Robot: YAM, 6 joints.
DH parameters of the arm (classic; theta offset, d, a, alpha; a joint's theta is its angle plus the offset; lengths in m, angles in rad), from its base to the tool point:
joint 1: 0 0.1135 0.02 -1.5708
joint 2: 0 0 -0.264 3.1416
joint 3: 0.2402 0 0.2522 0
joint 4: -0.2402 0 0.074 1.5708
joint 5: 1.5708 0 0 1.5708
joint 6: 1.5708 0.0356 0 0
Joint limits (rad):
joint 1: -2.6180..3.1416
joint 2: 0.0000..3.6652
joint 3: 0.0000..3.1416
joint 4: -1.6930..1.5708
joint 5: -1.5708..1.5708
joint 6: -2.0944..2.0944
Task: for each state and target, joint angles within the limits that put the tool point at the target. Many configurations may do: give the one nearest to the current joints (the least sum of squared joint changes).
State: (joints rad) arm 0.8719 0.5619 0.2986 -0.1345 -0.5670 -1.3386
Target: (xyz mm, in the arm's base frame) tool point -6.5 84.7 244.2
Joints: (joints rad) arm 1.3466 0.0901 0.3176 -0.2956 -0.7853 -1.3386
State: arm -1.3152 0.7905 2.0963 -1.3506 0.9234 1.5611
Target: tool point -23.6 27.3 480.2
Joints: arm -1.5341 0.6934 1.7660 -1.5416 0.6872 1.5611
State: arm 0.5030 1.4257 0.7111 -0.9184 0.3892 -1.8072
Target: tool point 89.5 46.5 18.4
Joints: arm 0.5834 2.0519 0.3676 -0.6376 0.2992 -1.8072
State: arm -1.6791 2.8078 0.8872 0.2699 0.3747 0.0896
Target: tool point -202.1 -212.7 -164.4
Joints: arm -2.2798 2.8346 1.0604 0.3174 0.4317 0.0896
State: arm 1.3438 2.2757 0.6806 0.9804 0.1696 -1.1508
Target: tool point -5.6 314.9 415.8
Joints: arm 1.6046 1.4551 1.0625 1.1928 0.1422 -1.1508
